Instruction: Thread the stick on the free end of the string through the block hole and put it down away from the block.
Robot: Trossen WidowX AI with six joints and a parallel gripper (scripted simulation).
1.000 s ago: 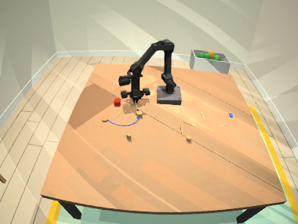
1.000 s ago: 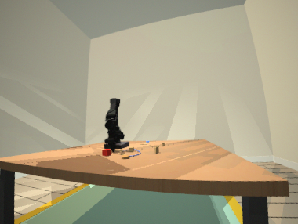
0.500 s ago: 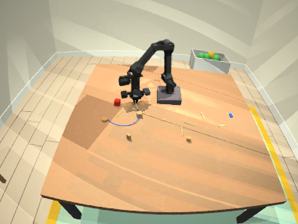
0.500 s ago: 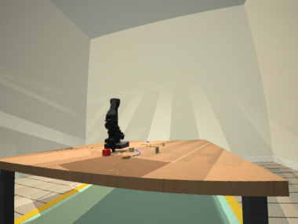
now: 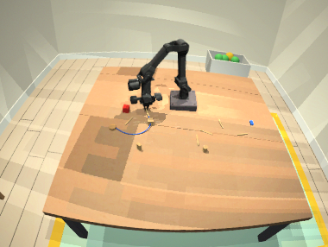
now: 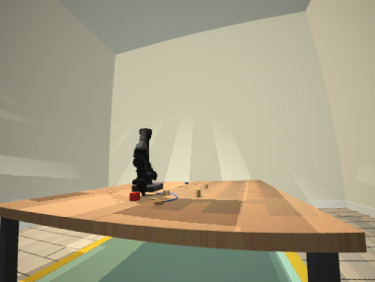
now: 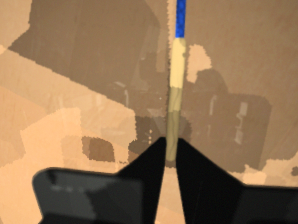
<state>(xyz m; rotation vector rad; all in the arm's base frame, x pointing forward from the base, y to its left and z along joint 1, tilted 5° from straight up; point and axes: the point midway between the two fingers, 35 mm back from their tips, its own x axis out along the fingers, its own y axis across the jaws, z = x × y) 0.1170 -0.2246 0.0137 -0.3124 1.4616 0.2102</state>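
Now: the thin wooden stick 40 mm ahead of my gripper tip, 10 mm to the left of it and 10 mm above it. Also, from my gripper tip: round wooden button 180 mm ahead, 170 mm to the right, 10 mm above; wooden block 120 mm ahead, 40 mm to the left, 20 mm above; red cube 30 mm ahead, 120 mm to the right, 20 mm above.
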